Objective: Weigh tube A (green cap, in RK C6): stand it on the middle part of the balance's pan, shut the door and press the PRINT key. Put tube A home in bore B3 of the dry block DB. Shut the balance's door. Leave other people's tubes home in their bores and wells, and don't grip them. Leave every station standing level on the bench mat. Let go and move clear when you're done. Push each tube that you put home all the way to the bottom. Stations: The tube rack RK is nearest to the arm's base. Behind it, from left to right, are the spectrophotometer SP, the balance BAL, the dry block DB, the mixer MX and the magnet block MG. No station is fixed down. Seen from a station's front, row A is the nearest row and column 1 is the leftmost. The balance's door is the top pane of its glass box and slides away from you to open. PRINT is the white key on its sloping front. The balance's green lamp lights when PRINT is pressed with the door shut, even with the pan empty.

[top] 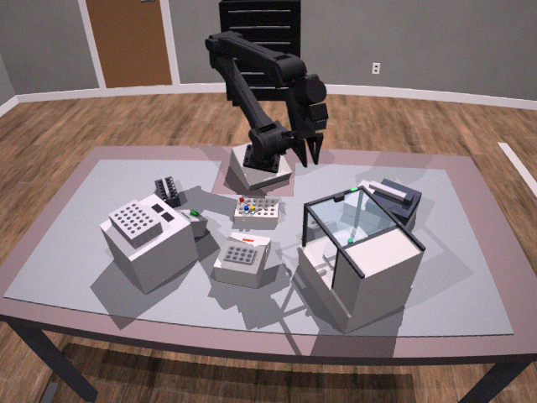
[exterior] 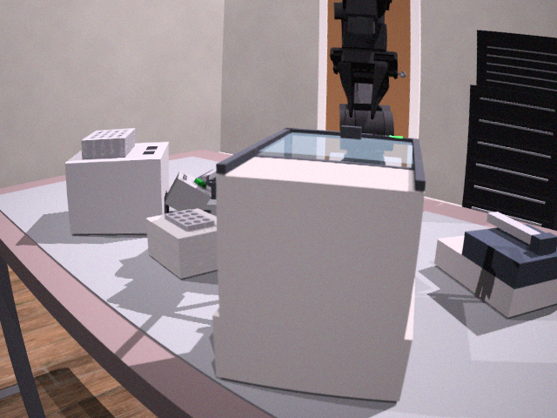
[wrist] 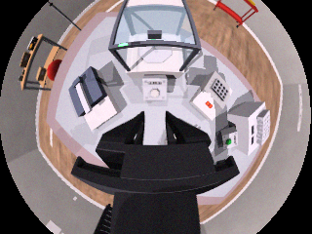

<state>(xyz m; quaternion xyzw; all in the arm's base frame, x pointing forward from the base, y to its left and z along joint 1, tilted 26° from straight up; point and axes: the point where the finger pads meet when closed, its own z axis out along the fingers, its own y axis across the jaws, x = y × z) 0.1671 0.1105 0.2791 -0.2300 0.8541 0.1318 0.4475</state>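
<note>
The glass door pane lies 140 mm ahead of my hand, 90 mm to the left of it and 20 mm below it. Round my hand: spectrophotometer 230 mm to the left, 160 mm below, 90 mm behind; tube 200 mm to the right, 200 mm below, 40 mm behind; tube rack RK 210 mm below, 160 mm to the right, 40 mm behind.
</note>
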